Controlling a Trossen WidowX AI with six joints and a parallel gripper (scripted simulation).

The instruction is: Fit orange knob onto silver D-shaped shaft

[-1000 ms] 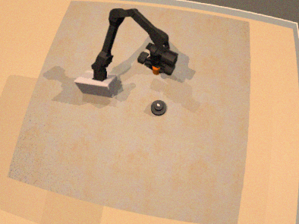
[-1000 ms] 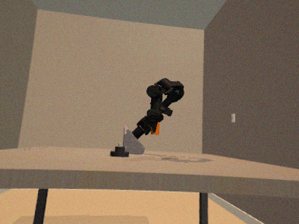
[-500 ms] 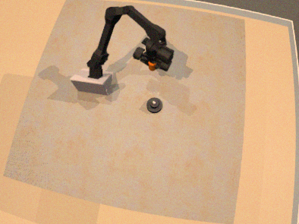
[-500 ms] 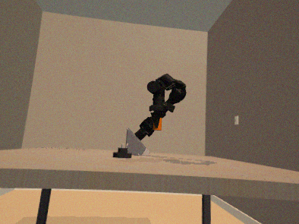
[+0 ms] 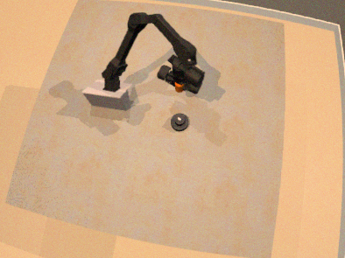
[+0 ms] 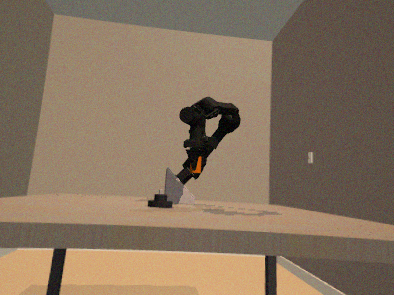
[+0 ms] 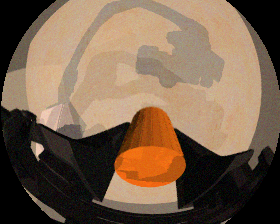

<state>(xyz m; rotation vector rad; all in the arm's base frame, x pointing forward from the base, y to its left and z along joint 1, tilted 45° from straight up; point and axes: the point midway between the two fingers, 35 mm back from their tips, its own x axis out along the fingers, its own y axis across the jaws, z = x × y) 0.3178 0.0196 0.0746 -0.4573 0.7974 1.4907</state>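
Right now the round dark pedestal is 120 mm to the right of my gripper tip, 100 mm below it and 30 mm ahead of it. Round my gripper tip: orange knob: 30 mm above.
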